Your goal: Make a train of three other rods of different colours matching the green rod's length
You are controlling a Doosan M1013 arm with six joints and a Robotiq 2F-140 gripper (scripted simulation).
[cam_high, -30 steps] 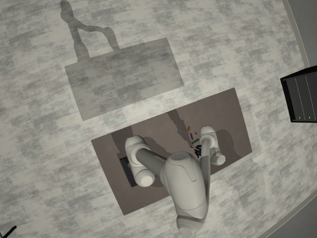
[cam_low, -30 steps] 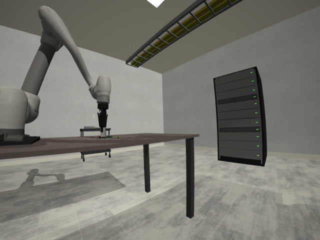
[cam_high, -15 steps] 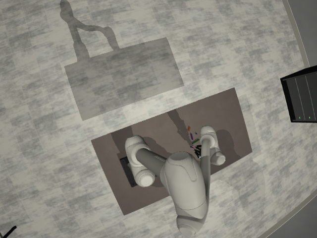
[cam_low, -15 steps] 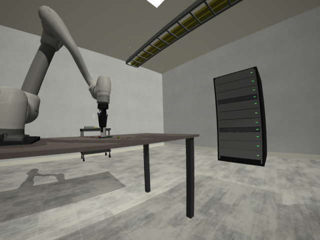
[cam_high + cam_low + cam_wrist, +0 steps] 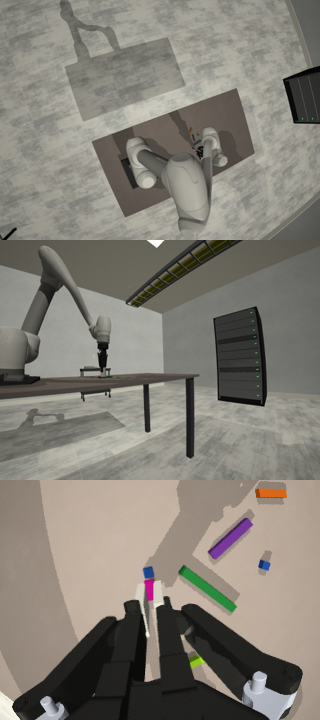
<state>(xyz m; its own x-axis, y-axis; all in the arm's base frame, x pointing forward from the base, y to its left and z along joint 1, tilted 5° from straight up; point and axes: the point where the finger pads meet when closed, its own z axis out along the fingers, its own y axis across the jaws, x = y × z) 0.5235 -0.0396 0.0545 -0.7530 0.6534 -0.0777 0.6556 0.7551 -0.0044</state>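
Right now the magenta rod is 30 mm below my hand. The rest, counted from my hand: lime rod: 100 mm ahead, 50 mm to the right, 40 mm below; then purple rod: 30 mm ahead, 100 mm to the left, 40 mm below; then green rod: 50 mm ahead, 40 mm to the left, 40 mm below.
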